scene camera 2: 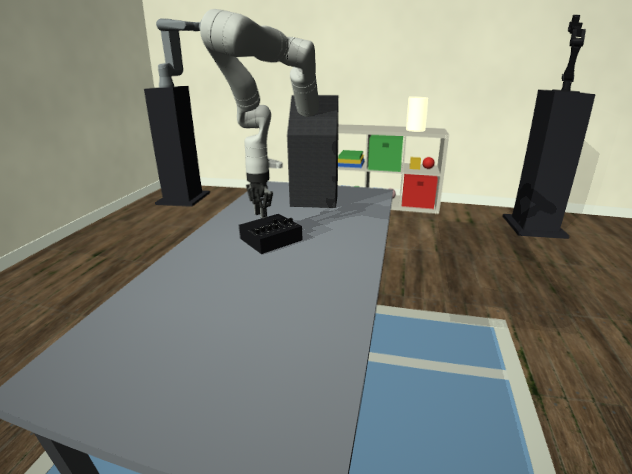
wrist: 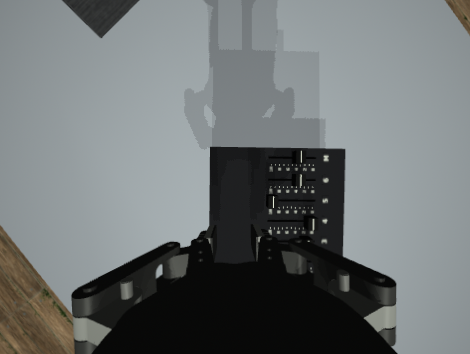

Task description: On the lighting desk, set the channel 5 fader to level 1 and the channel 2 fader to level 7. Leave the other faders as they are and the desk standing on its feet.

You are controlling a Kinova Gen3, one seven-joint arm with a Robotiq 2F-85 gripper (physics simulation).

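Places are measured from the arm's base along level axes (x back, y right, z up), in millimetres.
Where they show: gripper, between the fingertips: (scene camera 2: 260, 216) (wrist: 233, 234); arm's base, origin of its link: (scene camera 2: 308, 107).
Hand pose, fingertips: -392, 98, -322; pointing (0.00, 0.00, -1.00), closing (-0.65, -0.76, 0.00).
Each offset is from my fingertips to the top centre of the thing, as dx, dy, dz. Level surfaces: height alone.
The black lighting desk @[-27, -38, -7] (scene camera 2: 278, 241) (wrist: 237, 185) stands flat on the grey table. In the wrist view, the channel 5 fader @[-4, -49, -7] (wrist: 271, 201) is at the left end of its slot, at the 10 mark. The channel 4 fader @[-48, -64, -7] (wrist: 312, 224) is near 0; the channel 6 fader @[-7, -84, -7] (wrist: 300, 180) and M fader @[+11, -100, -7] (wrist: 300, 157) are around 3. The channel 2 fader is hidden behind the gripper, and channel 3 is mostly covered. My gripper (scene camera 2: 261, 213) (wrist: 233, 234) is partly open and empty, above the desk's plain strip, left of the slots in the wrist view.
The grey table @[dz -76] (scene camera 2: 229, 326) (wrist: 110, 150) extends around the desk. The arm's dark pedestal (scene camera 2: 312, 168) stands behind the desk; a dark corner (wrist: 100, 17) shows at the wrist view's top left. A shelf unit (scene camera 2: 443, 173) and two black pillars (scene camera 2: 171, 147) (scene camera 2: 551, 163) stand farther off.
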